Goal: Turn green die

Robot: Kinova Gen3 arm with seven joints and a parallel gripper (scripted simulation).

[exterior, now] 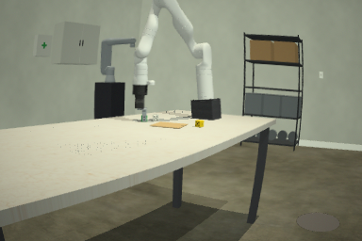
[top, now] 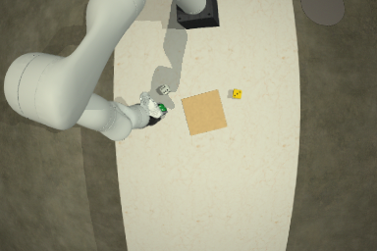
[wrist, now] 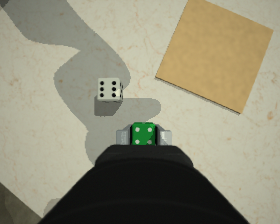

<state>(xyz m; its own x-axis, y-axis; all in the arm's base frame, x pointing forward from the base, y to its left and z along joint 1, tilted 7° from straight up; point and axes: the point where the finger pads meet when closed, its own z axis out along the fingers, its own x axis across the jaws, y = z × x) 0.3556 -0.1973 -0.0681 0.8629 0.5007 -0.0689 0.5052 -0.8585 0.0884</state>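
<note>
Now: hand 160 mm to the right of the tan mat, 30 mm short of it and 20 mm above it. The rest, counted from my hand: white die (70 mm behind, 30 mm to the left, 10 mm below); then green die (10 mm below); then yellow die (290 mm to the left, 20 mm behind, 10 mm below).
</note>
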